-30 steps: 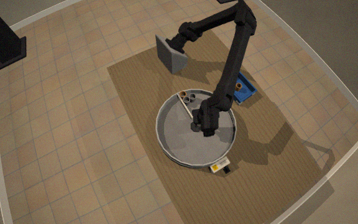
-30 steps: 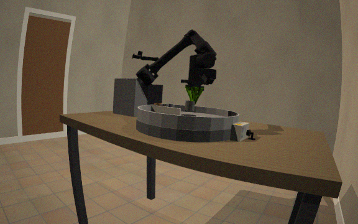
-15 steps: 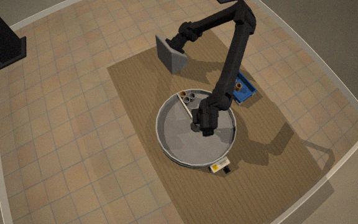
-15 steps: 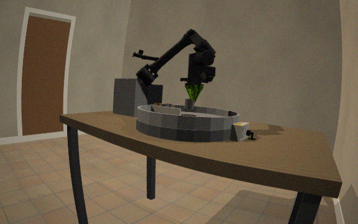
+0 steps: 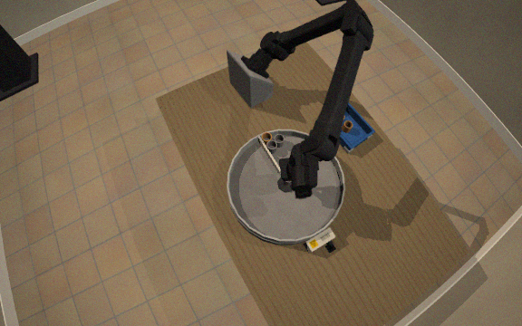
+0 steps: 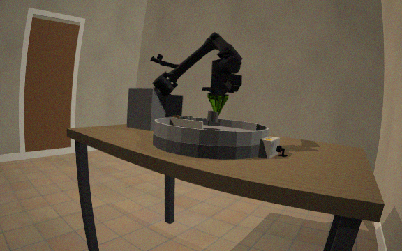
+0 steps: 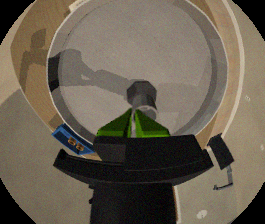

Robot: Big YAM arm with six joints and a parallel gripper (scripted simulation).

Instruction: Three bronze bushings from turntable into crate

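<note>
My gripper is now 10 mm past the grey turntable, 20 mm to the left of it and 70 mm above it. Round my hand: blue crate: 120 mm behind, 350 mm to the left, 100 mm below.
</note>
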